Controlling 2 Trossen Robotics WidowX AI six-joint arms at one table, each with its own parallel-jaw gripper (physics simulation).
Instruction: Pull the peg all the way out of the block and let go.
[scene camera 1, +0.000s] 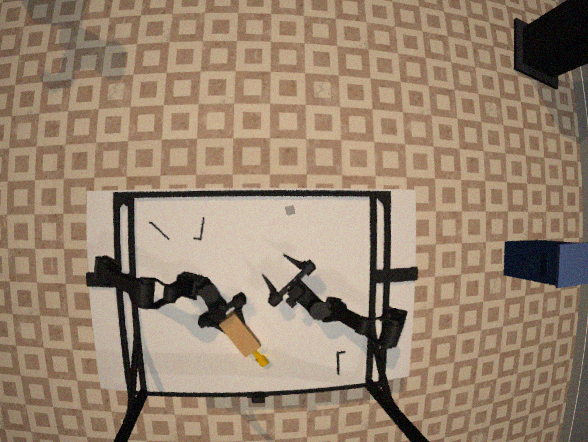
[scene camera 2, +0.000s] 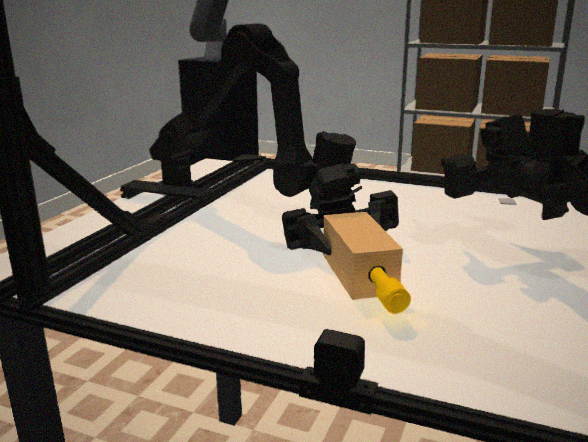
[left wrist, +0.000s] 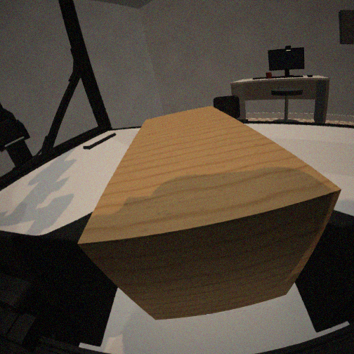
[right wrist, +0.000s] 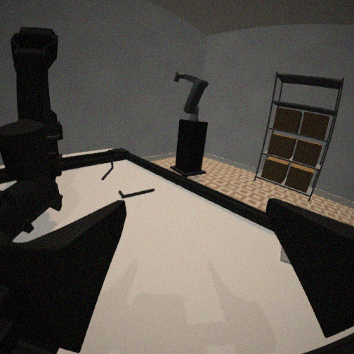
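Seen in the pictures: left gripper, fingertip midpoint: (scene camera 1: 235, 328); right gripper, fingertip midpoint: (scene camera 1: 272, 264) (scene camera 2: 464, 156); left arm's base, origin of the base link: (scene camera 1: 108, 267) (scene camera 2: 176, 184); right arm's base, origin of the base link: (scene camera 1: 389, 316).
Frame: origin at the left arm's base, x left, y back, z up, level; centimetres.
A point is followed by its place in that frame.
A light wooden block (scene camera 1: 240, 334) @[y -51.6, x -0.2, z 4.9 cm] (scene camera 2: 362, 234) @[y -53.0, x -1.9, z 5.0 cm] (left wrist: 210, 195) lies lengthwise in my left gripper (scene camera 1: 242, 331) @[y -49.9, x 0.1, z 1.5 cm] (scene camera 2: 356, 241) @[y -49.9, x 0.1, z 1.5 cm] (left wrist: 199, 195), which is shut on its sides near the end close to the arm. The right finger's tip is mostly hidden behind the block in scene camera 2. A yellow peg (scene camera 1: 260, 358) @[y -61.9, x -6.4, z 2.7 cm] (scene camera 2: 393, 294) @[y -64.2, x -8.8, z 2.4 cm] sits in the hole of the block's far end face, with its thick head and part of its neck sticking out. The peg does not show in the wrist views. My right gripper (scene camera 1: 274, 265) @[y -50.9, x 26.6, z 10.9 cm] (right wrist: 198, 206) is open and empty, to the upper right of the block in scene camera 1, pointing away from it.
A black frame (scene camera 1: 250, 193) @[y -35.5, x 44.5, z -0.5 cm] (scene camera 2: 150, 341) @[y -47.1, x -32.8, z -2.6 cm] edges the white table (scene camera 1: 170, 360) @[y -33.2, x -22.6, z -1.9 cm]. A black box-shaped mount (scene camera 2: 339, 356) @[y -68.6, x -23.0, z 2.3 cm] stands on the frame's front rail, near the peg. Thin black marks and a small grey square (scene camera 1: 290, 210) @[y -50.5, x 45.2, z -1.6 cm] lie on the table top.
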